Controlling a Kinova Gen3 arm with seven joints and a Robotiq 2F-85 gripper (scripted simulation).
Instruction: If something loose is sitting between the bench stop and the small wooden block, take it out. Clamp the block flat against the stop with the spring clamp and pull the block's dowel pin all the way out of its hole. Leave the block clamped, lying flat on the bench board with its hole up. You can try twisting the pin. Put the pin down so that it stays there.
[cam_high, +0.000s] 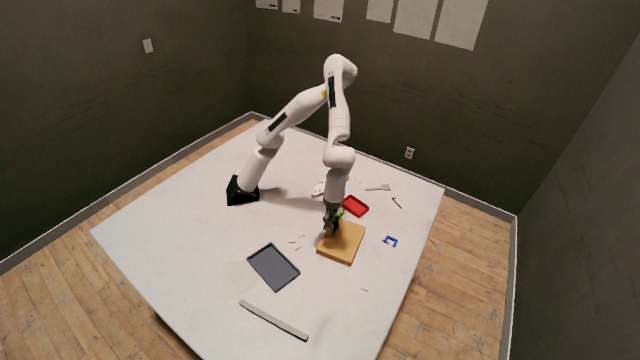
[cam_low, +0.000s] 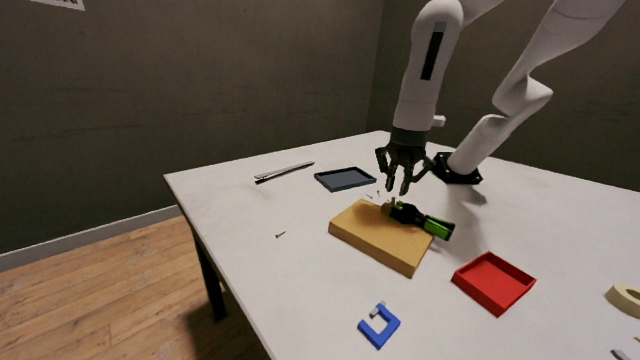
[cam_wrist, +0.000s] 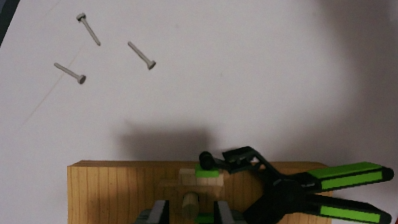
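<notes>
The dowel pin lies 50 mm below my hand. The rest, counted from my hand: grey tray 260 mm to the right, 100 mm below, 40 mm behind; red tray 220 mm to the left, 100 mm below, 40 mm behind; small wooden block 70 mm below.
</notes>
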